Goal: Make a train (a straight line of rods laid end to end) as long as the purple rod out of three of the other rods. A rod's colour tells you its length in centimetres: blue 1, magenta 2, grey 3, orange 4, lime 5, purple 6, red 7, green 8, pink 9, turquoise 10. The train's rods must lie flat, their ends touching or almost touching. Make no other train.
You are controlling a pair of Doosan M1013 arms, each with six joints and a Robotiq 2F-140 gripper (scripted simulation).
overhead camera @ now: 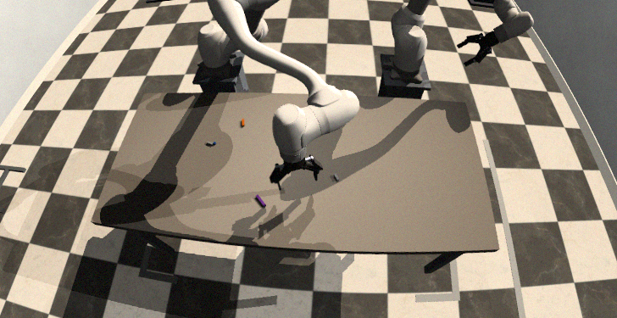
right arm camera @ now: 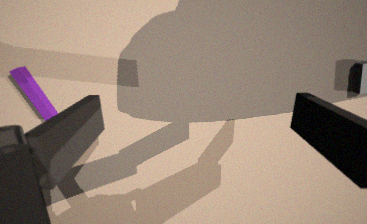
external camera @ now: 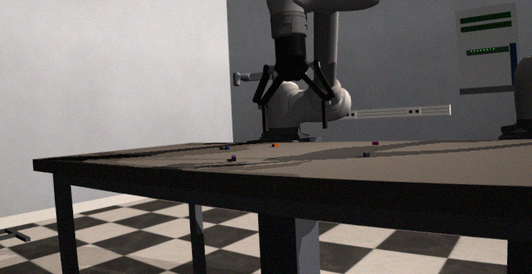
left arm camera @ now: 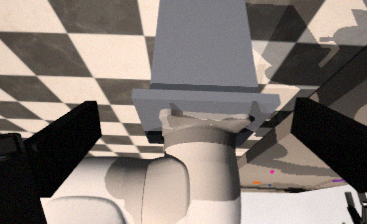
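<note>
Now: right hand 6 cm short of the purple rod, 15 cm to the left of it and 7 cm above it. From my right hand the other things lie so: blue rod (21 cm behind, 42 cm to the right, 7 cm below); then orange rod (34 cm behind, 30 cm to the right, 7 cm below); then magenta rod (39 cm behind, 6 cm to the left, 7 cm below).
</note>
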